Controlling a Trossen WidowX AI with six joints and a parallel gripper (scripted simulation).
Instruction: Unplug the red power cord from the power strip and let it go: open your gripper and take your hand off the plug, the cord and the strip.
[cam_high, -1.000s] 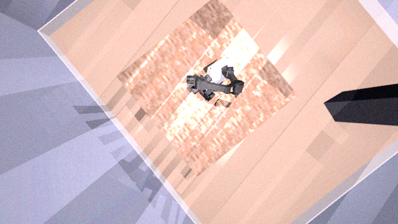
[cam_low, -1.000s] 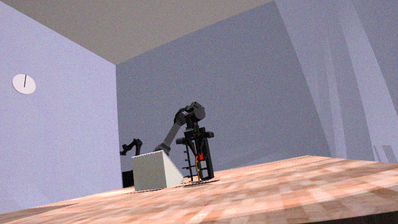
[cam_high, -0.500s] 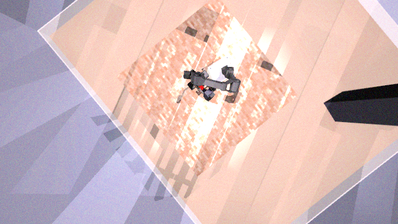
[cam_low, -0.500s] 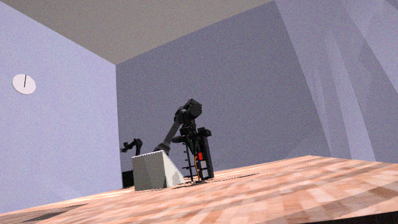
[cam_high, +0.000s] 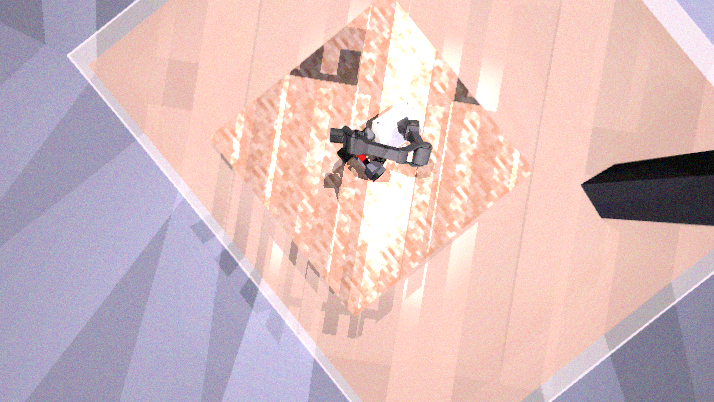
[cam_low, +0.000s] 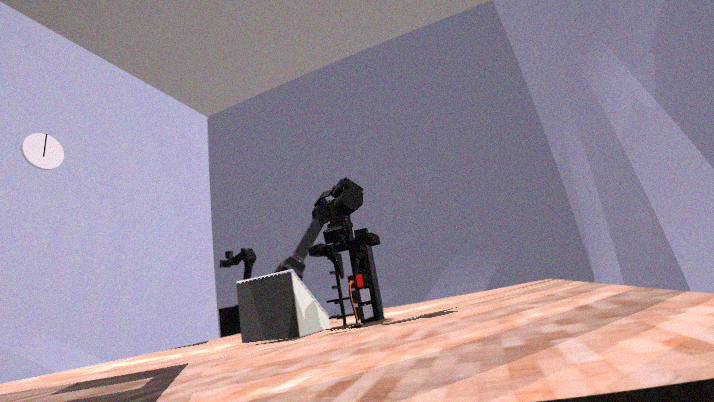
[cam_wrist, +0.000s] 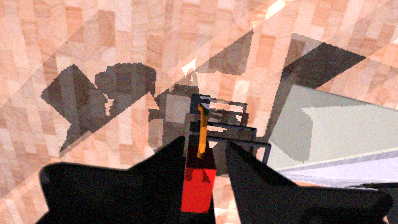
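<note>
Right now my gripper tip is 60 mm to the right of the red plug and 10 mm past it.
</note>
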